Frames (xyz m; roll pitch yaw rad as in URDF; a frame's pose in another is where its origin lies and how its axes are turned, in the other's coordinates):
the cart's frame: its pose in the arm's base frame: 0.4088 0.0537 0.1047 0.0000 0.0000 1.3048
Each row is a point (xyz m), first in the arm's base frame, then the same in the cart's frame.
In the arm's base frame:
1: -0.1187 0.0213 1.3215
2: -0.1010 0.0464 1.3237
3: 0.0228 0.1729 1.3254
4: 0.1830 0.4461 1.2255
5: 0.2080 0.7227 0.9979
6: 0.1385 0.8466 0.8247
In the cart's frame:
1: -0.1699 0.5004 1.2168
2: -0.1411 0.4900 1.2190
3: 0.0135 0.4038 1.2207
4: 0.3192 0.3210 1.1208
5: 0.5927 0.3696 0.8932
6: 0.6940 0.4692 0.7200

